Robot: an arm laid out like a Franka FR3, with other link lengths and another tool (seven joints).
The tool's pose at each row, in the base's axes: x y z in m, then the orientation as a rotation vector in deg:
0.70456 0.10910 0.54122 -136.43 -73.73 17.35
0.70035 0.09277 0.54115 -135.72 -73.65 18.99
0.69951 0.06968 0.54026 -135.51 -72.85 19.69
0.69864 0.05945 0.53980 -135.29 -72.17 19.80
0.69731 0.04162 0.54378 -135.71 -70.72 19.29
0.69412 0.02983 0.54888 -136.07 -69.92 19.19
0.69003 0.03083 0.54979 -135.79 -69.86 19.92
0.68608 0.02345 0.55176 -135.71 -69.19 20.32
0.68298 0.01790 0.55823 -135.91 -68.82 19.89
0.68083 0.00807 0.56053 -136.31 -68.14 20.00
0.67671 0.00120 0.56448 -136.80 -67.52 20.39
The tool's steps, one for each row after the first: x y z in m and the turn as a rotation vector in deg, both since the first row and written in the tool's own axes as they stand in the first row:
-0.01596 0.00484 -0.00250 1.01 -0.87 0.01
-0.03572 0.01585 -0.00727 1.69 -1.01 0.50
-0.04475 0.02039 -0.00913 2.18 -0.79 0.82
-0.06036 0.02627 -0.01671 2.33 -0.08 1.74
-0.07194 0.02730 -0.02304 2.36 0.15 2.34
-0.07334 0.02335 -0.02205 2.78 -0.24 2.38
-0.08167 0.02310 -0.02419 3.22 -0.27 2.80
-0.08797 0.02054 -0.03019 3.11 0.09 3.03
-0.09735 0.02268 -0.03393 3.09 0.13 3.61
-0.10533 0.02115 -0.03763 3.04 -0.07 4.23

